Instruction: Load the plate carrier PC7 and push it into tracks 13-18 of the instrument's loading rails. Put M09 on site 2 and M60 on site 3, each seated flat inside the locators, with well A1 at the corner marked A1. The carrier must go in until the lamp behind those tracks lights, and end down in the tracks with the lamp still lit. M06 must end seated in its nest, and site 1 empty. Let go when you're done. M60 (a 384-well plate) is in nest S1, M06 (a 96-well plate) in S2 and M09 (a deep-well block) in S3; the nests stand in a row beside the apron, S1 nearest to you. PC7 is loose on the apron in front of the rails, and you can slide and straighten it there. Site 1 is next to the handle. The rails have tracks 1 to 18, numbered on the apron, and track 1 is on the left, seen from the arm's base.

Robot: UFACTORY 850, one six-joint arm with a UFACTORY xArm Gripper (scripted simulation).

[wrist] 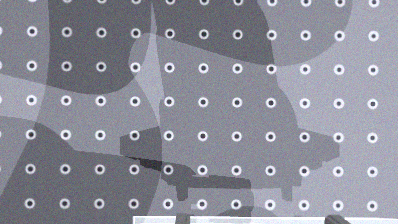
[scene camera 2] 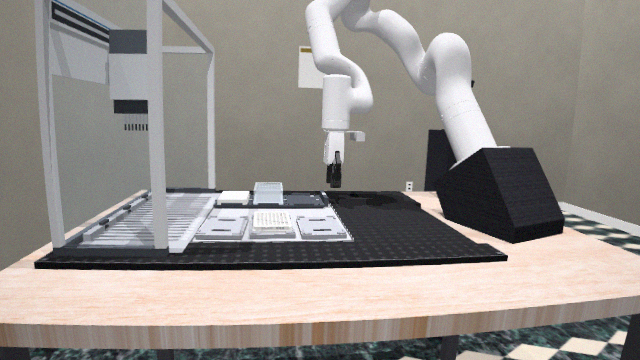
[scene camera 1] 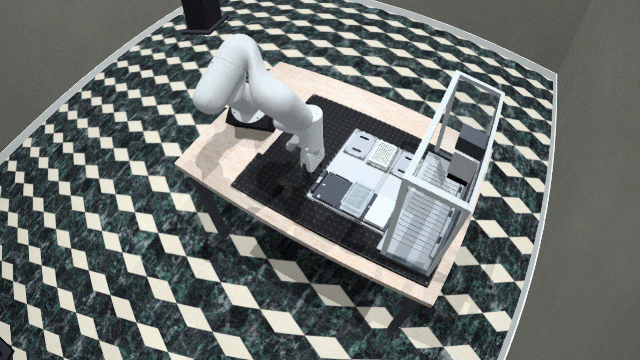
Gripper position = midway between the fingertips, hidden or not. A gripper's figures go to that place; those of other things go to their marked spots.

Scene:
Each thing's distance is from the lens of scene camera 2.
gripper (scene camera 2: 333,185): 110 cm
dark carrier PC7 (scene camera 2: 297,200): 109 cm

